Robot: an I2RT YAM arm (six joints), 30 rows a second.
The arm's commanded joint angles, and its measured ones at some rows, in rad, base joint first. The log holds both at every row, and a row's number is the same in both.
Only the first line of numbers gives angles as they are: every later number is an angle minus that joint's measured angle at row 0.
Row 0, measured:
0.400, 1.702, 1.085, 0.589, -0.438, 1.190
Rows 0 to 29, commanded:
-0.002, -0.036, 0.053, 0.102, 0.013, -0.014
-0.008, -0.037, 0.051, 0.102, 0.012, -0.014
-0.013, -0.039, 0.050, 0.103, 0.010, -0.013
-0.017, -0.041, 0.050, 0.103, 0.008, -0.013
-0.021, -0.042, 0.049, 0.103, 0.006, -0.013
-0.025, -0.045, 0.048, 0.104, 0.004, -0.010
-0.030, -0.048, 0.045, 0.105, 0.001, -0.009
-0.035, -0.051, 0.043, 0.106, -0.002, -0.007
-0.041, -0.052, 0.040, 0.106, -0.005, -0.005
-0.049, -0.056, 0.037, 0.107, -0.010, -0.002
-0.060, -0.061, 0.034, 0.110, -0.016, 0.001
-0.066, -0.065, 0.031, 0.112, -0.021, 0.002
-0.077, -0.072, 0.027, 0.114, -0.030, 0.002
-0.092, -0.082, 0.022, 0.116, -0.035, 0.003
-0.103, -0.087, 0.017, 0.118, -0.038, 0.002
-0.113, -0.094, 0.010, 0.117, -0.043, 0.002
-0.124, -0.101, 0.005, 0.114, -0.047, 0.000
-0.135, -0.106, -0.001, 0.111, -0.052, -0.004
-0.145, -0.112, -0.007, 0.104, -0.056, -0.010
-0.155, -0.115, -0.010, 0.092, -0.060, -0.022
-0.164, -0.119, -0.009, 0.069, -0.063, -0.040
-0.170, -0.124, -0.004, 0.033, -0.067, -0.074
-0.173, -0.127, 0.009, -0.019, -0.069, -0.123
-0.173, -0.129, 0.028, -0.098, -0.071, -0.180
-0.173, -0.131, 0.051, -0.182, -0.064, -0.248
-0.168, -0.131, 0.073, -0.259, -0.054, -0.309
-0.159, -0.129, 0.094, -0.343, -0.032, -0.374
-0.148, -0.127, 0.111, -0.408, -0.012, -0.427
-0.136, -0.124, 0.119, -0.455, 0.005, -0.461
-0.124, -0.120, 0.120, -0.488, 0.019, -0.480
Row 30, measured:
-0.166, -0.092, 0.040, -0.271, -0.026, -0.265
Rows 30 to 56, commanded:
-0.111, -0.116, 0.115, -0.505, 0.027, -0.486
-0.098, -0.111, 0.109, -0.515, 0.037, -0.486
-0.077, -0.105, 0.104, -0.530, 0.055, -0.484
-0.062, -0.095, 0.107, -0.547, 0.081, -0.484
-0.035, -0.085, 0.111, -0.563, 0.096, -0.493
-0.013, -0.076, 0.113, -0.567, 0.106, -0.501
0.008, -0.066, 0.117, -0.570, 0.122, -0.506
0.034, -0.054, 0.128, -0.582, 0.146, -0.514
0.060, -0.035, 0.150, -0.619, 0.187, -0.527
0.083, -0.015, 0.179, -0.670, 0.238, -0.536
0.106, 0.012, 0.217, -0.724, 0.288, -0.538
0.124, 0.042, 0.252, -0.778, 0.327, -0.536
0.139, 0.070, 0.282, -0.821, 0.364, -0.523
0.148, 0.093, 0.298, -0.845, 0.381, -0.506
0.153, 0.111, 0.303, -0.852, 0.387, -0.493
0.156, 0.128, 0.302, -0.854, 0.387, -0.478
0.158, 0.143, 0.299, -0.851, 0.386, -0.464
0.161, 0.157, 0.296, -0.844, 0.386, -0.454
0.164, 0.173, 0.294, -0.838, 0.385, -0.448
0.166, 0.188, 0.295, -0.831, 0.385, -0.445
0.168, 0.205, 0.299, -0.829, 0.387, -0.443
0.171, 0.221, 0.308, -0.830, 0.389, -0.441
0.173, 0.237, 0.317, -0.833, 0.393, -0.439
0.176, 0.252, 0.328, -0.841, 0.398, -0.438
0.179, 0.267, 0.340, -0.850, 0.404, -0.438
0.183, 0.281, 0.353, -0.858, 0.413, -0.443
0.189, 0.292, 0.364, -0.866, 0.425, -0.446
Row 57, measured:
0.172, 0.273, 0.273, -0.870, 0.383, -0.461
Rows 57 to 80, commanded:
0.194, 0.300, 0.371, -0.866, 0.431, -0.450
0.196, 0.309, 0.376, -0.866, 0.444, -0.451
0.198, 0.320, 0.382, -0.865, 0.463, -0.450
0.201, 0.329, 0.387, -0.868, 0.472, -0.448
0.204, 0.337, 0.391, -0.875, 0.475, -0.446
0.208, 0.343, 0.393, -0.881, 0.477, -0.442
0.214, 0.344, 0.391, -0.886, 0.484, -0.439
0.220, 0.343, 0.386, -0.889, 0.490, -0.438
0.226, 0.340, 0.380, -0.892, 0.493, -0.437
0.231, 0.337, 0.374, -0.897, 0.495, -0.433
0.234, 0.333, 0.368, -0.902, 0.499, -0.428
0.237, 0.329, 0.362, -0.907, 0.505, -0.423
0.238, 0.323, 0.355, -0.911, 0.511, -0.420
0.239, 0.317, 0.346, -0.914, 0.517, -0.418
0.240, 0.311, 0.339, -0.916, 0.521, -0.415
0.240, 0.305, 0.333, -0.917, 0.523, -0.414
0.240, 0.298, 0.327, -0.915, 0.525, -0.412
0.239, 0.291, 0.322, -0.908, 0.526, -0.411
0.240, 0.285, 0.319, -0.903, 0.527, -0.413
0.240, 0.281, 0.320, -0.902, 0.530, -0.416
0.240, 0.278, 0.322, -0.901, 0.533, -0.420
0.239, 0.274, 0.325, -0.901, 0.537, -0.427
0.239, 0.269, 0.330, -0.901, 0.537, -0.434
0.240, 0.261, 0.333, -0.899, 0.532, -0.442
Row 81, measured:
0.239, 0.323, 0.330, -0.895, 0.500, -0.428
